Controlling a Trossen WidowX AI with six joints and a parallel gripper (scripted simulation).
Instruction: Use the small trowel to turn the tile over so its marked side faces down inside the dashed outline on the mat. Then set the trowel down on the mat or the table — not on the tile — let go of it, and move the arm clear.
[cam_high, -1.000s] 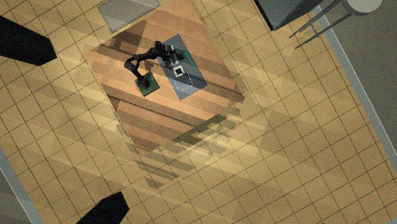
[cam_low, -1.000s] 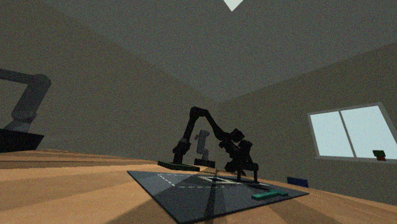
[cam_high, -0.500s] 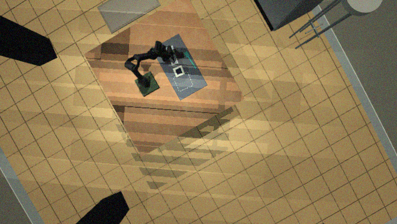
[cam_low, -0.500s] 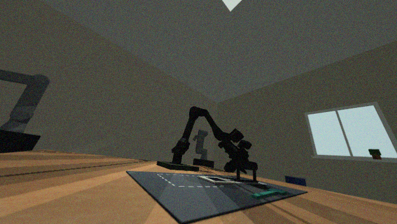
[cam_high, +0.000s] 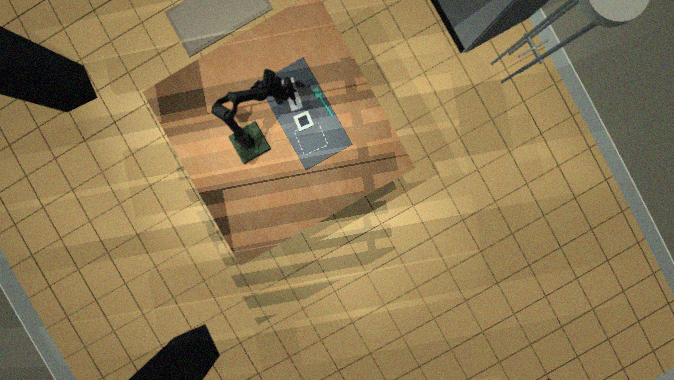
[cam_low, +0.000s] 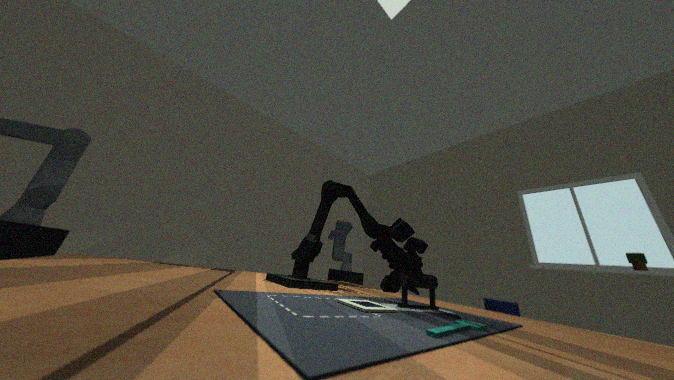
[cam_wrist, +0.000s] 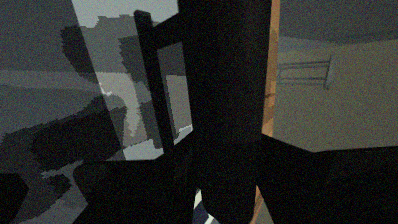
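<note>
Right now my gripper tip is 12 cm to the left of the mat and 7 cm above it. Also, from my gripper tip: teal T-shaped tool (13 cm ahead, 9 cm to the right, 5 cm below); tile (16 cm to the right, 5 cm below, 3 cm behind).
</note>
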